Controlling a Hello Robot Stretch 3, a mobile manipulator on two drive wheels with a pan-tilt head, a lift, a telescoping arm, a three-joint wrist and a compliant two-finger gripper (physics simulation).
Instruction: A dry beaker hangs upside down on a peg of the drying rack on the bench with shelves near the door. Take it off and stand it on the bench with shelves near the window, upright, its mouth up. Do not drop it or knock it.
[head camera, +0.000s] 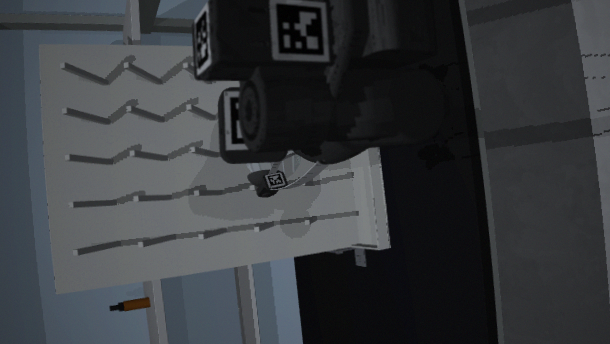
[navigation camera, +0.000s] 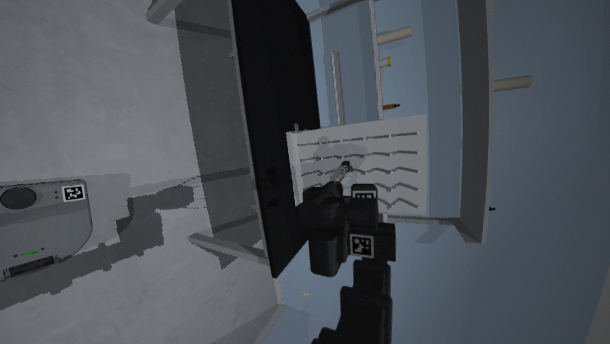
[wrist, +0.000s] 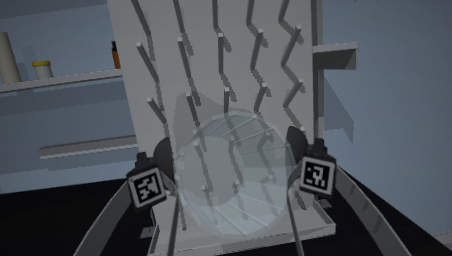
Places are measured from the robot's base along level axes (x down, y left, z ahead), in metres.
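Pixels of known places: gripper, fingertip midpoint: (navigation camera: 348, 183) (wrist: 231, 149); robot's base, link origin: (navigation camera: 19, 197).
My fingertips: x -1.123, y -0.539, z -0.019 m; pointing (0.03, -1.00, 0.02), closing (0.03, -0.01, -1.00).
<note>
For each thing: its top centre in the pictures, then the offset to it from my fingertips. "*": a spot on its surface instead. Level surfaces: height alone.
- clear glass beaker, top centre: (wrist: 213, 106) (navigation camera: 360, 181) dz +0.008, dx -0.040, dy +0.018 m
- black bench top, surface height: dx +0.361 m
- orange bottle, surface spot: (head camera: 136, 304) (wrist: 116, 60) (navigation camera: 388, 106) * dz +0.354, dx -0.127, dy -0.568 m
- yellow-capped jar, surface spot: (wrist: 43, 70) (navigation camera: 385, 63) * dz +0.587, dx -0.127, dy -0.537 m
A clear glass beaker (wrist: 237, 172) is between the two fingertips in the wrist view, its round outline facing the camera; which end is the mouth is hard to tell. My gripper (wrist: 231, 149) (navigation camera: 344, 171) is shut on it. The beaker stands off in front of the white drying rack (head camera: 90, 135) (navigation camera: 422, 162) (wrist: 122, 30), with pegs showing through the glass and no peg seen inside it. In the head camera view the wrist hides much of the beaker. The rack stands on the black bench top (head camera: 425, 225) (navigation camera: 275, 100) (wrist: 50, 215). The window bench cannot be identified in these views.
The rack's pegs stick out toward the gripper, above its bottom tray (wrist: 250, 239). Wall shelves hold an orange bottle (head camera: 136, 304) (navigation camera: 390, 106) (wrist: 116, 56), a yellow-capped jar (navigation camera: 385, 62) (wrist: 43, 70) and pale cylinders. My base (navigation camera: 45, 215) is on the floor before the bench.
</note>
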